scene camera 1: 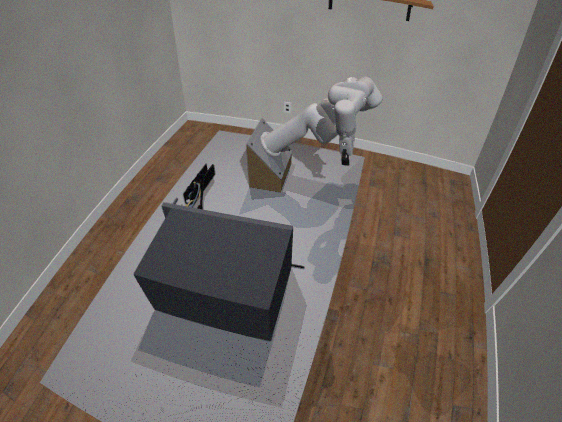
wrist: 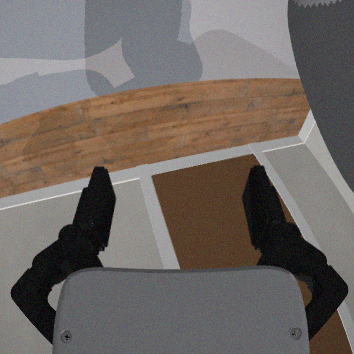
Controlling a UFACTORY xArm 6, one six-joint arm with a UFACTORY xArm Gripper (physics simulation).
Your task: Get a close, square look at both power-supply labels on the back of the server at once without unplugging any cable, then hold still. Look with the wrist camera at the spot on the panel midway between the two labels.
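Where they show: gripper, fingertip midpoint: [scene camera 1: 347,156] [wrist: 178,181]; arm's base at its link origin: [scene camera 1: 270,144].
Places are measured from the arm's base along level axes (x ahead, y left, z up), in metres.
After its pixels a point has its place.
Note:
A large dark grey box-shaped cabinet [scene camera 1: 215,255] @[x 0.688, y 0.081, z 0.059 m] stands on the light mat in scene camera 1; its top and near side show. Its side toward the robot is hidden, and the server's back panel and the two power-supply labels do not show in either view. Several thin cables [scene camera 1: 195,194] @[x 0.434, y -0.142, z 0.024 m] show beside a black part at the cabinet's far left corner. My gripper [scene camera 1: 345,161] @[x 0.051, y 0.361, z 0.063 m] [wrist: 178,181] @[x 0.051, y 0.361, z 0.063 m] is open and empty, high above the mat's far right part, well apart from the cabinet. The wrist view looks at the floor, the wall and a brown door.
A black bracket-like object [scene camera 1: 201,181] @[x 0.376, y -0.144, z 0.042 m] stands past the cabinet's far left corner. The robot's angled wooden base [scene camera 1: 266,172] @[x 0.119, y 0.026, z -0.067 m] stands behind the cabinet. A thin black rod [scene camera 1: 298,266] @[x 0.485, y 0.294, z -0.167 m] sticks out at the cabinet's right. The brown door [scene camera 1: 525,165] [wrist: 210,210] is at the right. A shelf [scene camera 1: 412,2] hangs on the back wall.

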